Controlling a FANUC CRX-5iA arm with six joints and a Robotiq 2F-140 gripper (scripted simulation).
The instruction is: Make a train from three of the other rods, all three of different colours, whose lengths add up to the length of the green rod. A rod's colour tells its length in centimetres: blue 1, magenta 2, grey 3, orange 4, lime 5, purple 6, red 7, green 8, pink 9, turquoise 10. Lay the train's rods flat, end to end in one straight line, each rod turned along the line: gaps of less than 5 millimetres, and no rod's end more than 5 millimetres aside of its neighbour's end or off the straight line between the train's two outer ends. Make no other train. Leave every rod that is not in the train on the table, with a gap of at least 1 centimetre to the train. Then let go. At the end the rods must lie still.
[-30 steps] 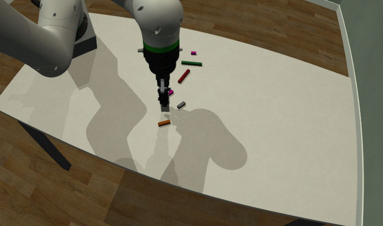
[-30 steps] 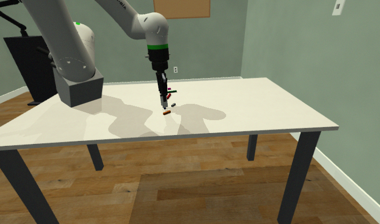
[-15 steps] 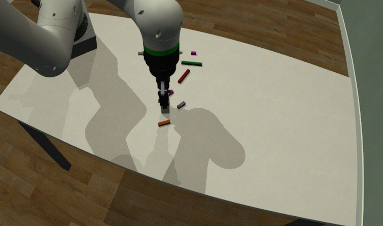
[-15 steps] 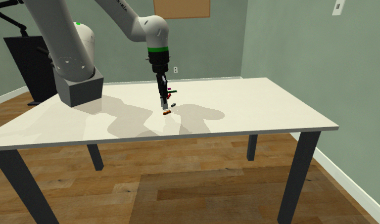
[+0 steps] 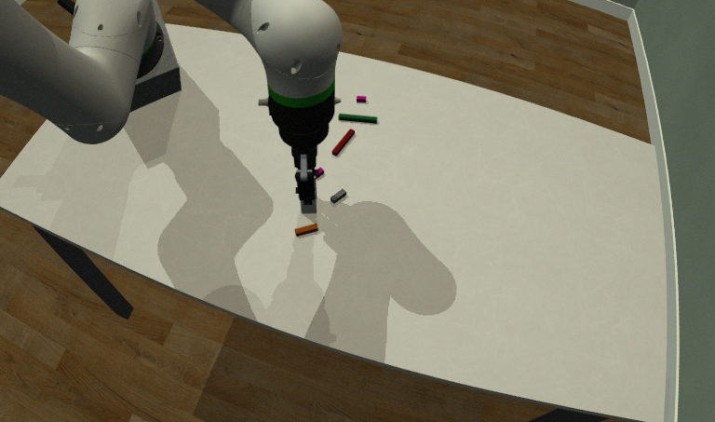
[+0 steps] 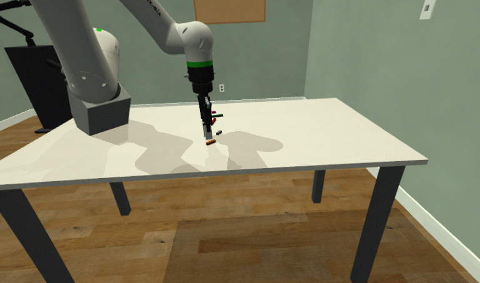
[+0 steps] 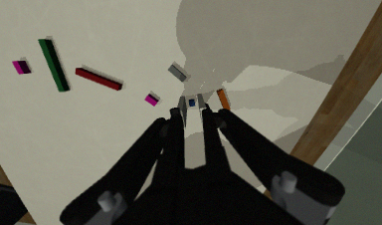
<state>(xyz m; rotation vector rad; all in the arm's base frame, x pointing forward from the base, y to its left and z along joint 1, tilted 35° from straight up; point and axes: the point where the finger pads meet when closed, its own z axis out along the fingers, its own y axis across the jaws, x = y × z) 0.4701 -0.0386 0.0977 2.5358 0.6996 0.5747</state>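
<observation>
Right now the small blue rod is 3 cm below my hand. Also, from my hand: grey rod (4 cm to the left, 4 cm ahead, 3 cm below); orange rod (5 cm to the right, 3 cm below, 2 cm ahead); red rod (16 cm to the left, 3 cm below).
</observation>
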